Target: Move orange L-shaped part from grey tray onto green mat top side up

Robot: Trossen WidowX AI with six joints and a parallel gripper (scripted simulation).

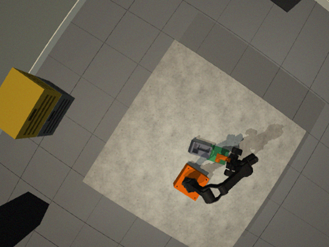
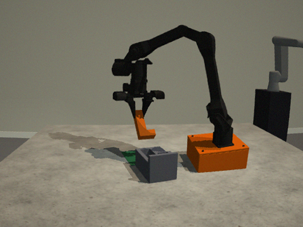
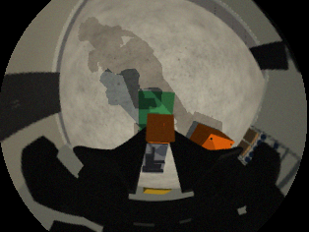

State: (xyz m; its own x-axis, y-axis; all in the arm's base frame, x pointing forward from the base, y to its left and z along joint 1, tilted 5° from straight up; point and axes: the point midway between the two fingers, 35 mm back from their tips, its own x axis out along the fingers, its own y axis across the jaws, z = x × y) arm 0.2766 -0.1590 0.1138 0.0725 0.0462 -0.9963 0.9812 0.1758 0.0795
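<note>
The green mat lies 10 mm behind my gripper tip, 20 mm to the left of it and 160 mm below it. Round my gripper tip: orange L-shaped part 20 mm behind, 30 mm to the left, 30 mm below.
</note>
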